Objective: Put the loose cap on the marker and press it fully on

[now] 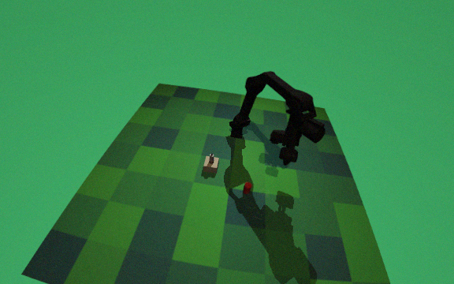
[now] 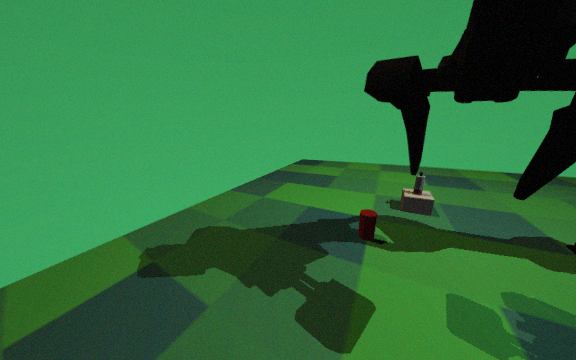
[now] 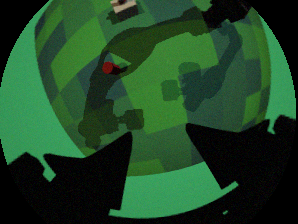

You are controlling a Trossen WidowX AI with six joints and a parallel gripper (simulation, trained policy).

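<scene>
My gripper tip is now 14 cm above the red cap, 13 cm to the left of it and 8 cm short of it. From my gripper tip the other things lie so: holder block: 31 cm to the right, 14 cm below, 2 cm behind.
</scene>
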